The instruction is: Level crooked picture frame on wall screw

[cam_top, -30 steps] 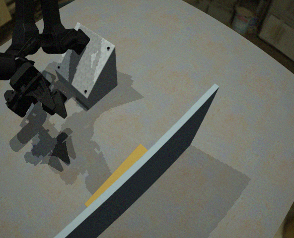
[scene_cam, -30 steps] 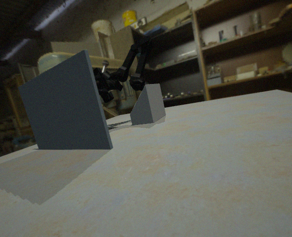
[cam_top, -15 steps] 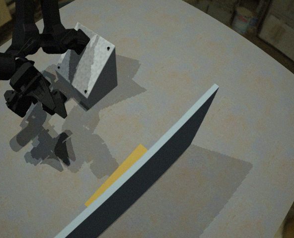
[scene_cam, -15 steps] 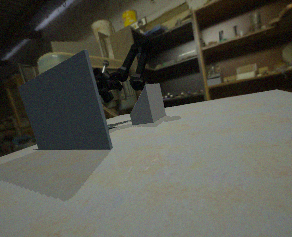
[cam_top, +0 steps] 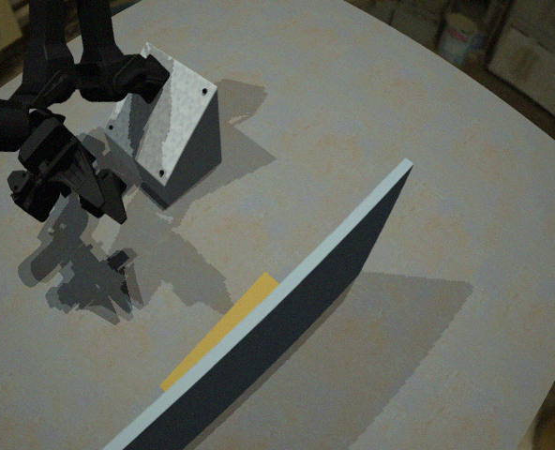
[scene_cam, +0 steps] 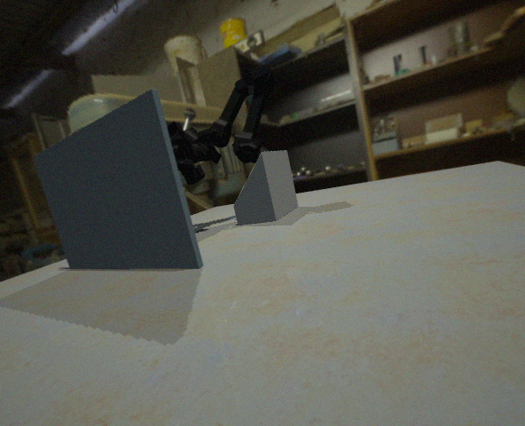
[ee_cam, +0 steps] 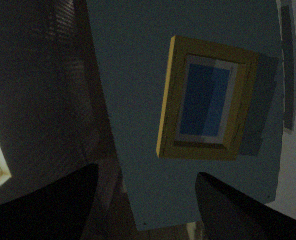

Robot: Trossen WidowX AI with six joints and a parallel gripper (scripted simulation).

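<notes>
Right now my gripper tip is 19 cm short of the picture frame, 3 cm to the right of it and 9 cm above it. Also, from my gripper tip: panel (20 cm ahead, 3 cm to the left, 9 cm below).
</notes>
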